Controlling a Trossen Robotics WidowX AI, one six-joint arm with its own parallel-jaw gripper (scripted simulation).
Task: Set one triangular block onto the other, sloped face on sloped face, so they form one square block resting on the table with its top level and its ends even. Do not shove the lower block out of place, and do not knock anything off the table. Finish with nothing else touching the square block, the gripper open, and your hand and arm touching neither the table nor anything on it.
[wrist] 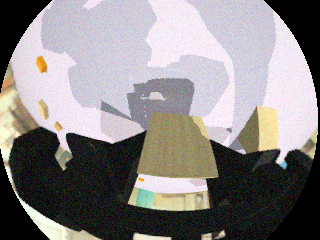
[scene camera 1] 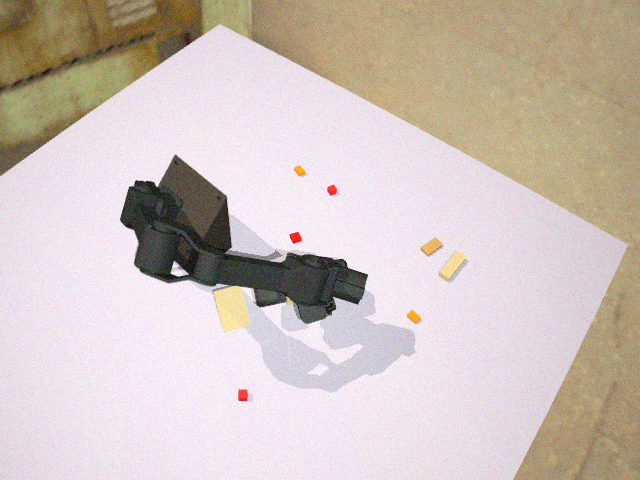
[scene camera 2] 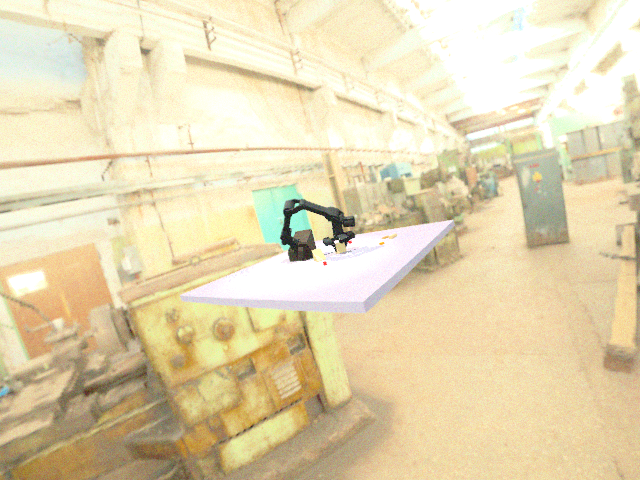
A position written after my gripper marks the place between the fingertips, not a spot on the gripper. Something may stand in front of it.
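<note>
My gripper (scene camera 1: pixel 297 290) is visible, and so is a triangular block (scene camera 1: pixel 230 304). In the wrist view, my gripper (wrist: pixel 173 135) carries a triangular block (wrist: pixel 178 146).
</note>
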